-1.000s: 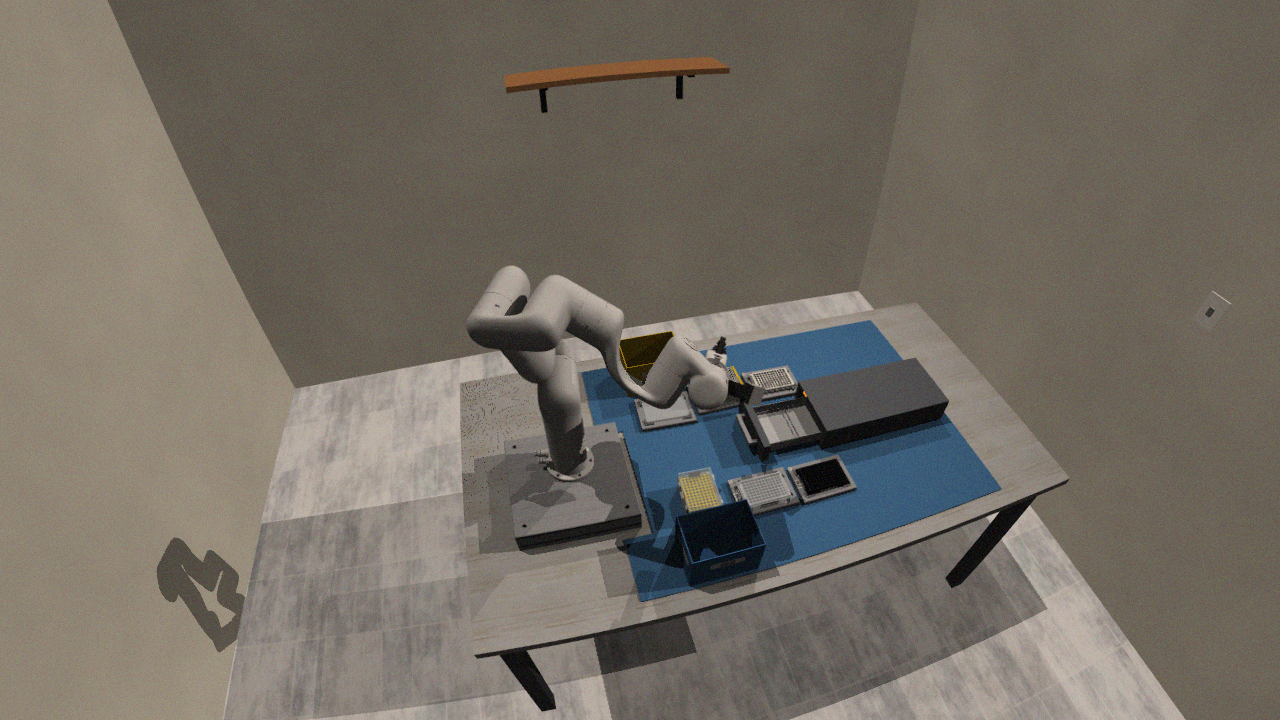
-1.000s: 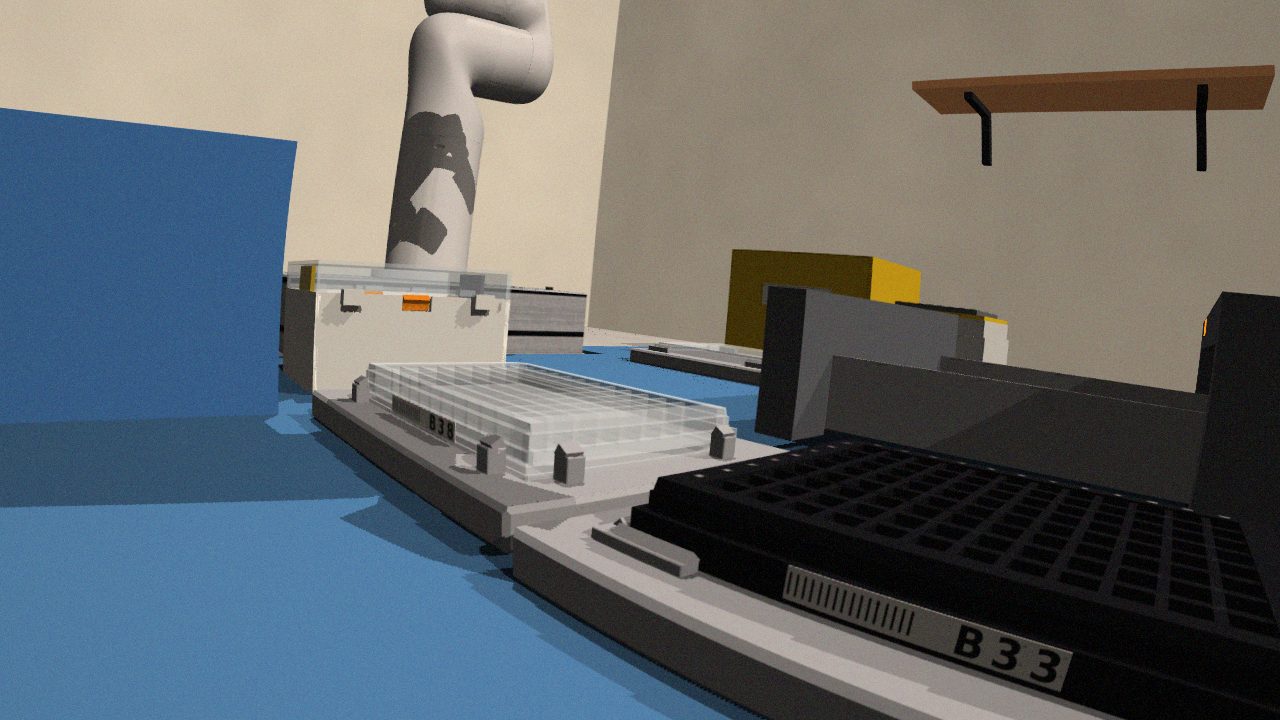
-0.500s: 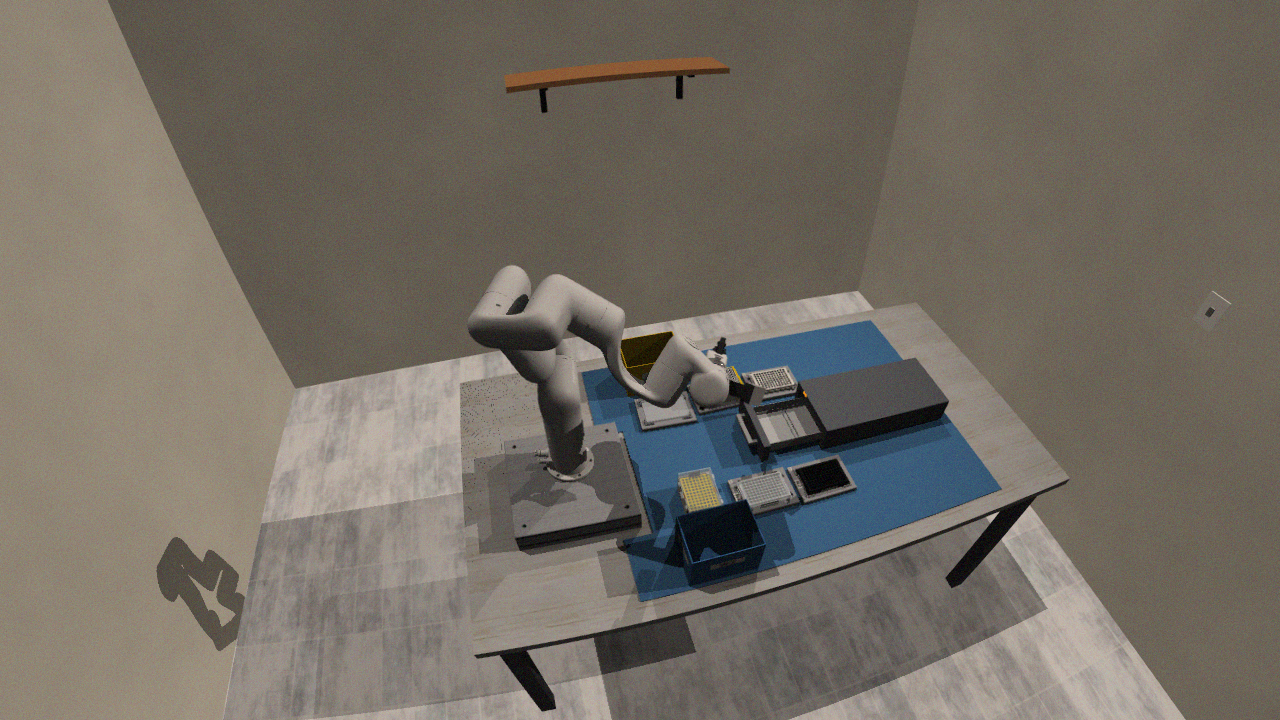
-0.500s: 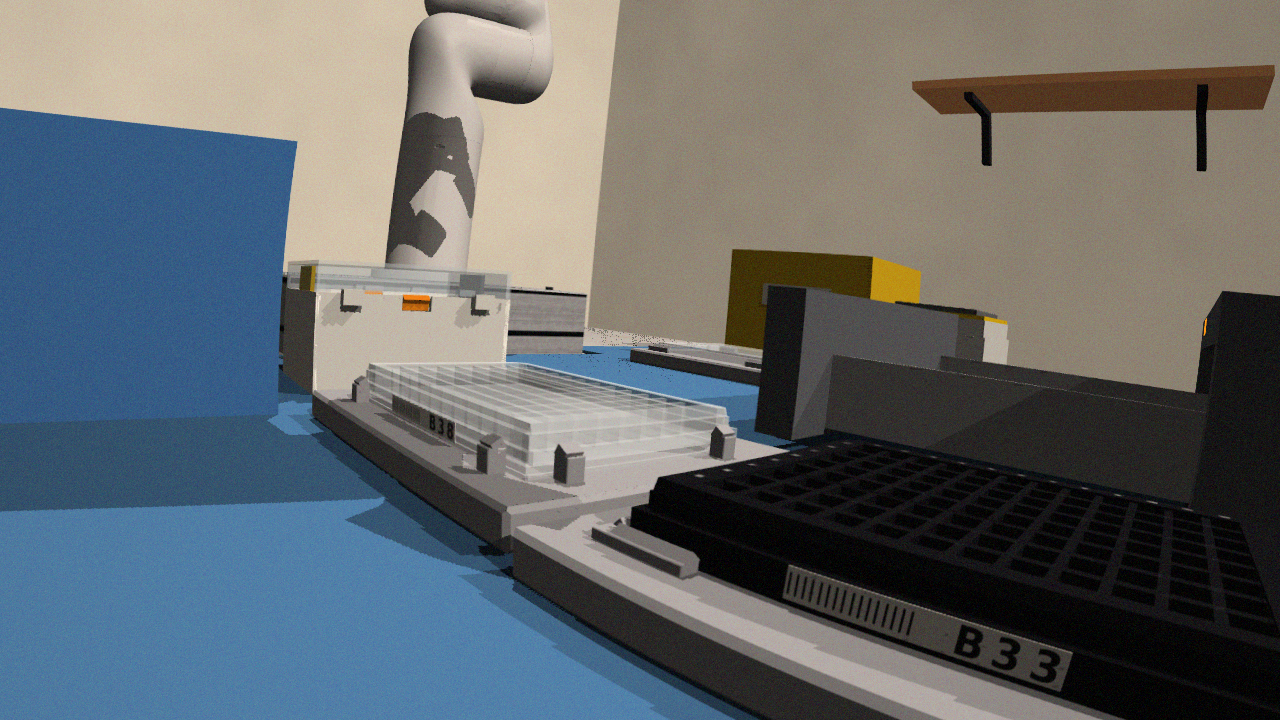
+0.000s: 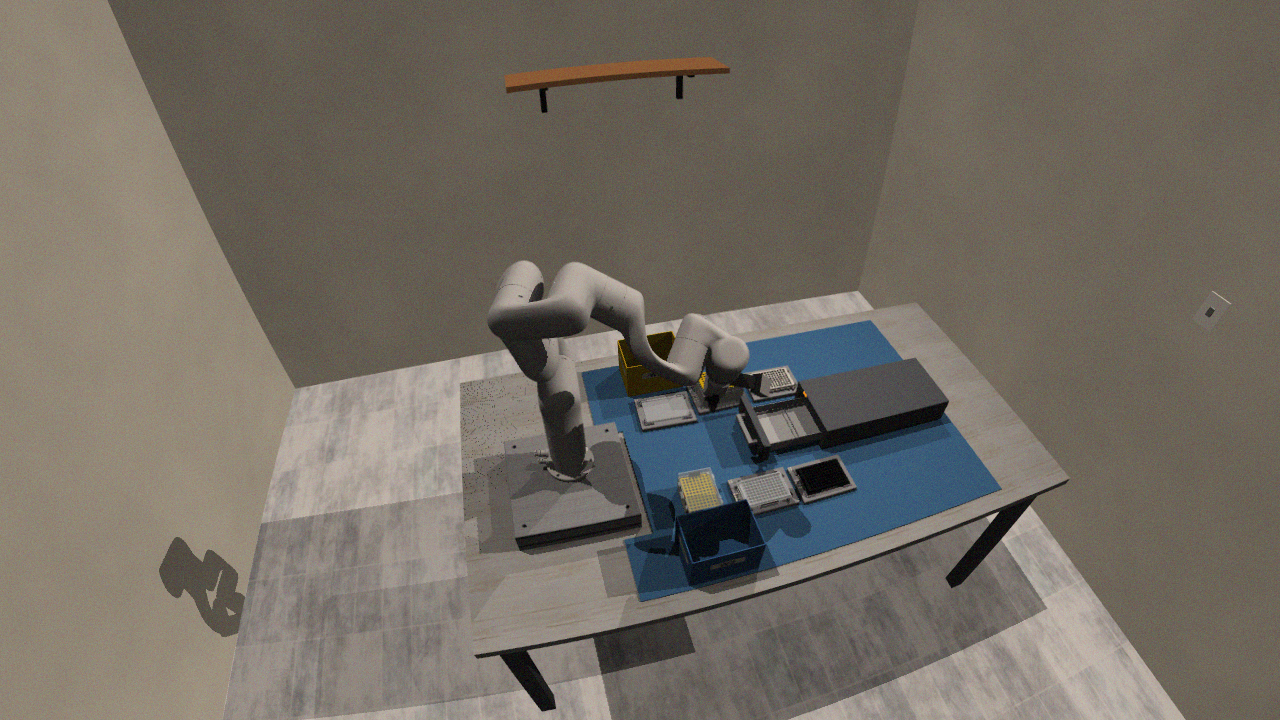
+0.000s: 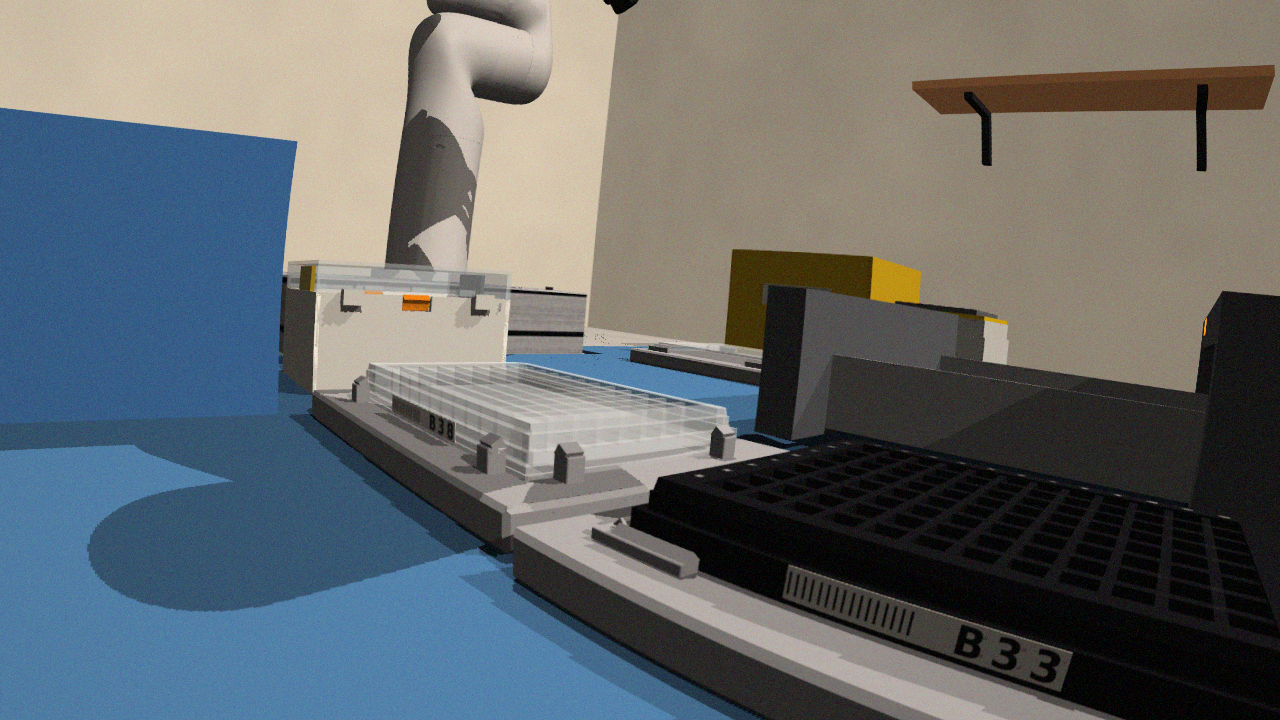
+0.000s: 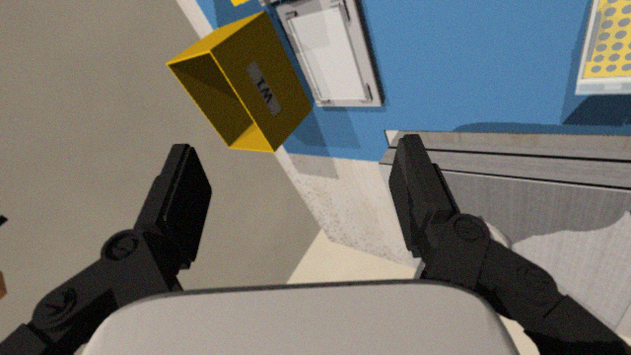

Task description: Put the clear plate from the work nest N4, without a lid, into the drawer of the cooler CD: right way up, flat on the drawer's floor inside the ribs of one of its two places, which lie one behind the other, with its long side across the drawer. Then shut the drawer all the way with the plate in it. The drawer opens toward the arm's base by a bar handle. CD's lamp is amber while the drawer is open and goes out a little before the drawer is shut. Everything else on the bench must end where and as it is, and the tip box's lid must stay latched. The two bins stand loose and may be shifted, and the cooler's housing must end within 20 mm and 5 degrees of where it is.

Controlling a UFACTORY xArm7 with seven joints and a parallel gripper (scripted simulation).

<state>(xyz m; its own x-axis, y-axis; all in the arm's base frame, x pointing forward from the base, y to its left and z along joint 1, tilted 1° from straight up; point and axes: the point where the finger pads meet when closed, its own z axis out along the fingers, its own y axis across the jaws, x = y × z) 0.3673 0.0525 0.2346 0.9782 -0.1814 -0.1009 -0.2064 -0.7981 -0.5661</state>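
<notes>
Right now the clear plate is 27 cm below my hand, 14 cm to the right of it and 14 cm ahead of it. Also, from my hand: grey work nest (28 cm below, 14 cm to the right, 14 cm ahead); then flat white cover (27 cm below, 17 cm to the left, 11 cm behind); then tip box (25 cm below, 16 cm to the right, 4 cm behind).
</notes>
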